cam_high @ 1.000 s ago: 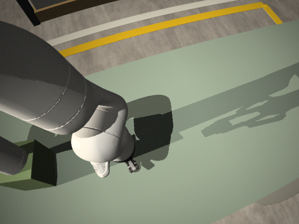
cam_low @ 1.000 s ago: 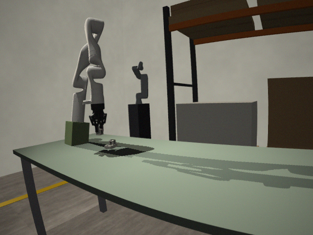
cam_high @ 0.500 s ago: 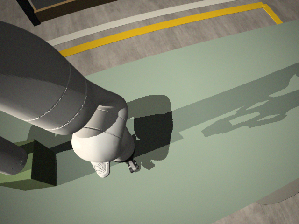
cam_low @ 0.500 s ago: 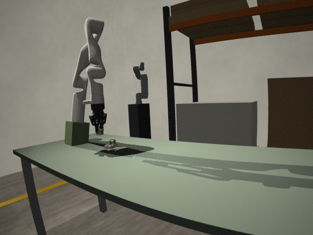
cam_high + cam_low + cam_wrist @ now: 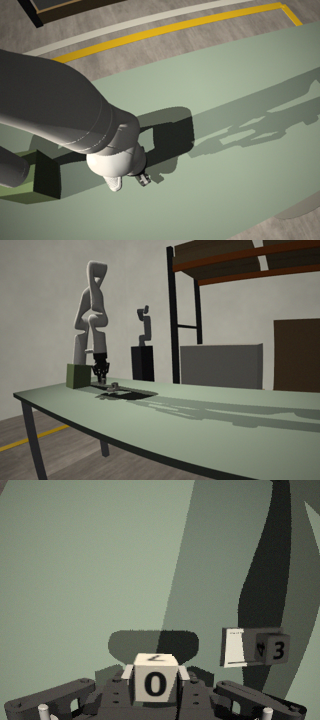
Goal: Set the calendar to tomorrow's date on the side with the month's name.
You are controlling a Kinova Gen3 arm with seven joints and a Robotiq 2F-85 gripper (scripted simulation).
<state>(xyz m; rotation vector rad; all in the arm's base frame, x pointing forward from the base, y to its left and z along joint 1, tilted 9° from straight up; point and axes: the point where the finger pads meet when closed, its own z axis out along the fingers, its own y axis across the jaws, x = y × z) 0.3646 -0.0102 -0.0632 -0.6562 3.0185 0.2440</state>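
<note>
The white tray is 10 cm to the left of my hand, 8 cm below it and 6 cm behind it. Round my hand: white cube 1 cm below.
</note>
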